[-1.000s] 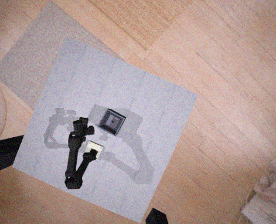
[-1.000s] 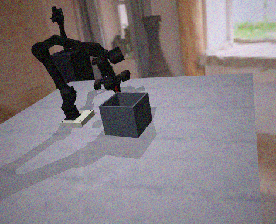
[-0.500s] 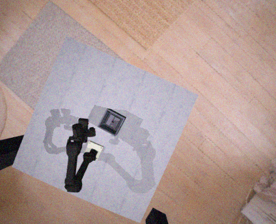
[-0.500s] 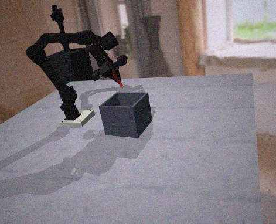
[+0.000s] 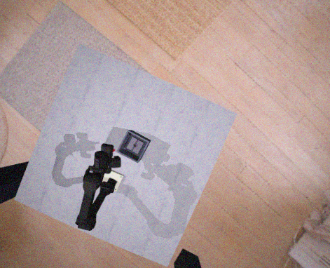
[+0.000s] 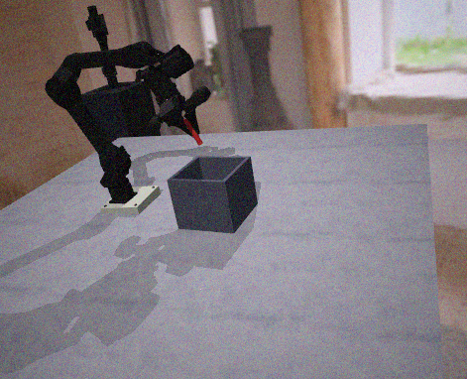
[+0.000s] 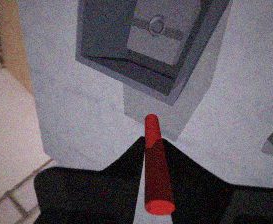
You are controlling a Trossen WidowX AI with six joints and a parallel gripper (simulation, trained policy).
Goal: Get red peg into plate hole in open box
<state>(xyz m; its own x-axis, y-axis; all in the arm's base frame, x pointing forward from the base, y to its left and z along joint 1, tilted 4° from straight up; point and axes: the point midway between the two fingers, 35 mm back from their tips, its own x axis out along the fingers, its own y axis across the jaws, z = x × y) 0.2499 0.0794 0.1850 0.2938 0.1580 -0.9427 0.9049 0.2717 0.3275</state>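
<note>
Right now the light grey plate is 15 cm below my gripper tip, 10 cm to the right of it and 8 cm ahead of it. From my gripper tip the other things lie so: red peg 1 cm to the right, 1 cm above.
</note>
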